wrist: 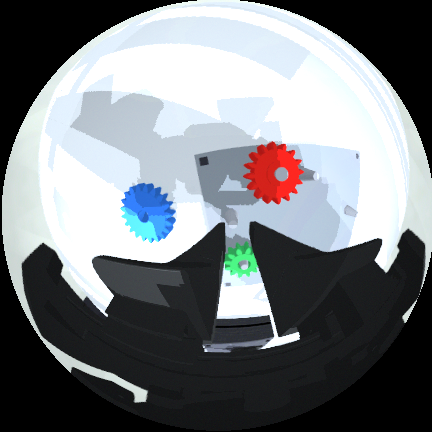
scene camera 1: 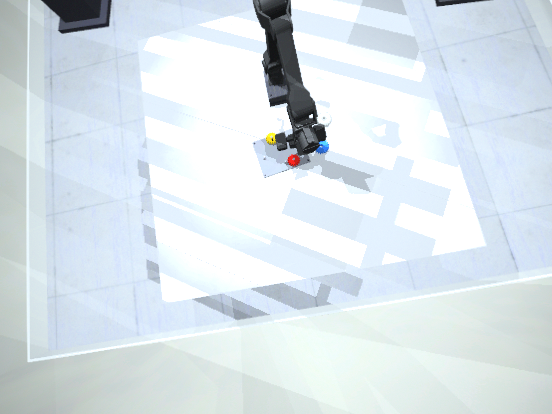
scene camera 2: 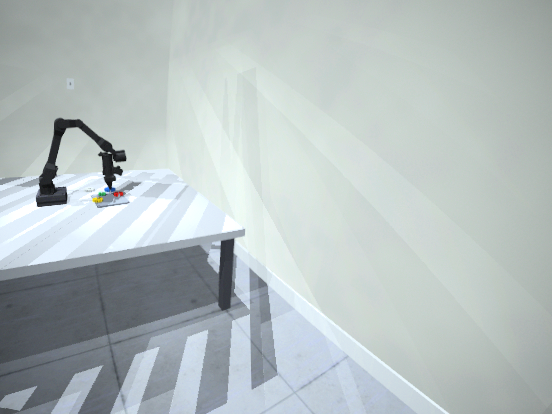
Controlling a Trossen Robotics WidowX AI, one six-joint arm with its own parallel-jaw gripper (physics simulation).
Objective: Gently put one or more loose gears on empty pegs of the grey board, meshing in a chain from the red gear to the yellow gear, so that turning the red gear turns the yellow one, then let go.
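Places are measured from the arm's base along level axes (x ahead, y left, z up), in millimetres.
Pixels of known places: gripper, fingertip midpoint: (wrist: 236, 227) (scene camera 2: 110, 189); arm's base, link origin: (wrist: 245, 348) (scene camera 1: 275, 78) (scene camera 2: 47, 193).
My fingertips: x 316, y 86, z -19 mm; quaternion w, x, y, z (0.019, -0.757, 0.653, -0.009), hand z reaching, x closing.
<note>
Ahead of a thing's pixels: the offset from my fingertips to its top centre. "pt": to the spot under its first point.
The grey board @[dx -6, dy -83, dz -6 mm] (scene camera 1: 270, 165) (scene camera 2: 117, 201) (wrist: 342, 181) lies on the white table. It carries the red gear @[pt dx +46, dy -30, dz -8 mm] (scene camera 1: 293, 159) (scene camera 2: 118, 193) (wrist: 264, 177) and the yellow gear @[dx -62, dy -118, dz -11 mm] (scene camera 1: 270, 138) (scene camera 2: 97, 200). A small green gear @[dx -47, dy -17, dz -12 mm] (scene camera 2: 102, 194) (wrist: 235, 259) also sits on the board. In the wrist view it shows through the gap between my fingers, below them. My gripper (scene camera 2: 109, 185) (wrist: 236, 227) hangs over the board with its fingers narrowly apart and nothing between them. The blue gear @[dx -10, dy +91, dz -20 mm] (scene camera 1: 322, 147) (scene camera 2: 108, 189) (wrist: 148, 212) lies flat on the table beside the board.
Bare pegs stand on the board: one peg @[dx +50, dy -63, dz -8 mm] (wrist: 315, 175) is right of the red gear, a second peg @[dx +25, dy -153, dz -8 mm] (wrist: 350, 210) is near the edge, and a third peg @[dx -2, dy +2, dz -8 mm] (wrist: 231, 215) is just ahead of my fingertips. A white gear @[dx -134, dy +112, dz -20 mm] (scene camera 1: 326, 119) lies on the table behind the blue one.
</note>
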